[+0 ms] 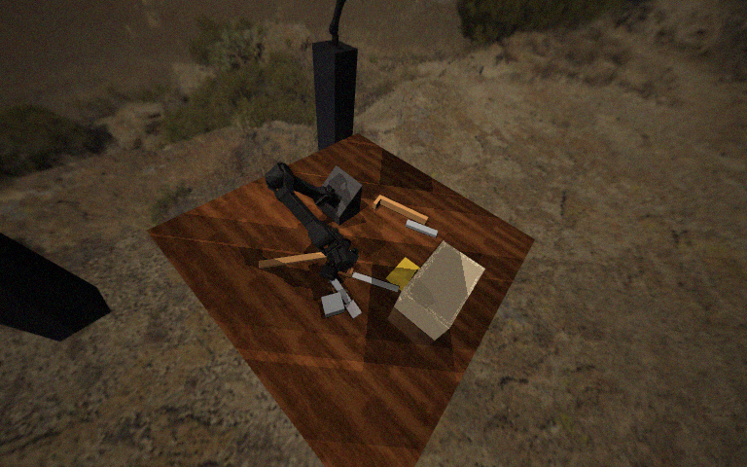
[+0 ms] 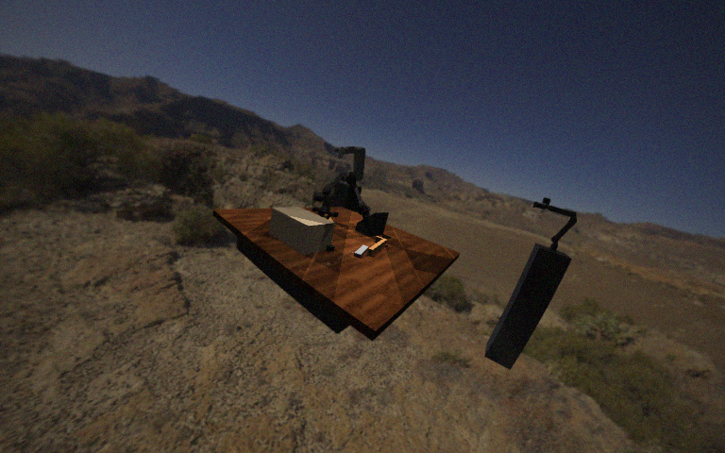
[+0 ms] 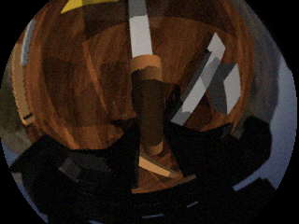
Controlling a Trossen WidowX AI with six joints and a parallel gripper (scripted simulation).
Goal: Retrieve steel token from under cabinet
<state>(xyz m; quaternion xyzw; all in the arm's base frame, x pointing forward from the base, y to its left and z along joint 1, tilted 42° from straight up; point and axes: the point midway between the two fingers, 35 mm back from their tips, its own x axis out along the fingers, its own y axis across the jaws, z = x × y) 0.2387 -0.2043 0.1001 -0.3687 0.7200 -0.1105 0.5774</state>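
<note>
My gripper tip is now 120 mm short of the grey scraper and 60 mm to the left of it. Round my gripper tip: steel token: 310 mm ahead, 150 mm to the left, 10 mm below; then wooden stick: 150 mm behind, 80 mm to the right; then grey block: 110 mm ahead, 120 mm to the right, 10 mm above.
</note>
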